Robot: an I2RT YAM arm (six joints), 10 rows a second.
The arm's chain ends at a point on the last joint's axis. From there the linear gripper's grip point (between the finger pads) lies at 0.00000 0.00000 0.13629 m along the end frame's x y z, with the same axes.
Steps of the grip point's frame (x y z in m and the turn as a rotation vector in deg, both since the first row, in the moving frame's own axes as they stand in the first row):
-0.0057 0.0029 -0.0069 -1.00 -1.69 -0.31
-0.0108 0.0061 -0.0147 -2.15 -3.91 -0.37
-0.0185 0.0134 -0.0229 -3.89 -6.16 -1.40
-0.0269 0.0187 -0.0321 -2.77 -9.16 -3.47
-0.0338 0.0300 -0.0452 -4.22 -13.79 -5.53
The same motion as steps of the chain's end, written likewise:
-0.0017 0.0005 -0.0068 -1.00 -1.69 -0.31
-0.0015 0.0010 -0.0143 -2.15 -3.91 -0.37
-0.0040 0.0040 -0.0218 -3.89 -6.16 -1.40
-0.0054 0.0115 -0.0302 -2.77 -9.16 -3.47
-0.0019 0.0185 -0.0409 -4.22 -13.79 -5.53

